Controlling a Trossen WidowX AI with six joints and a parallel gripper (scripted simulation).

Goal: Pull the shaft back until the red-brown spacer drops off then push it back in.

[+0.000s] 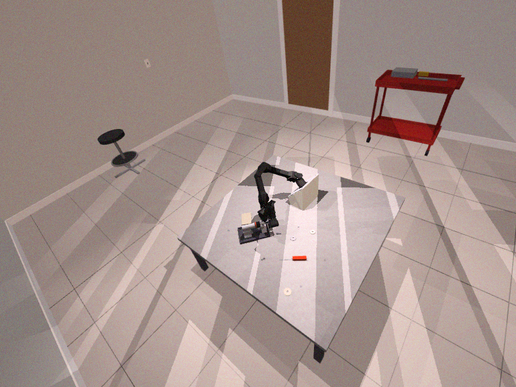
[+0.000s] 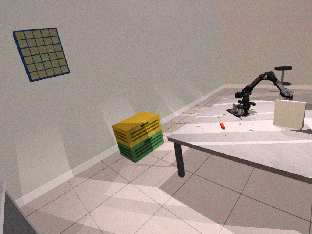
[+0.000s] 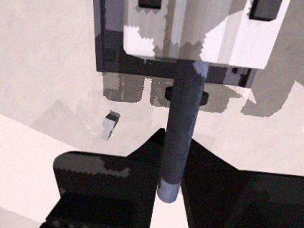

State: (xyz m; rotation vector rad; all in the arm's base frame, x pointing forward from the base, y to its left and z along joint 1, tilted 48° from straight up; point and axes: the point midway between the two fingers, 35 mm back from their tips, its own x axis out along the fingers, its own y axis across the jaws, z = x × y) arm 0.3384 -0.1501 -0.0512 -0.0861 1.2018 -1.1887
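Right now the dark grey shaft is 40 mm ahead of my gripper tip, 30 mm to the right of it and 30 mm above it. Round my gripper tip: red-brown spacer (100 mm ahead, 80 mm to the right, 30 mm above); then dark spacer ring (80 mm ahead, 70 mm to the right, 30 mm above); then card (40 mm ahead, 240 mm to the right, 40 mm below).
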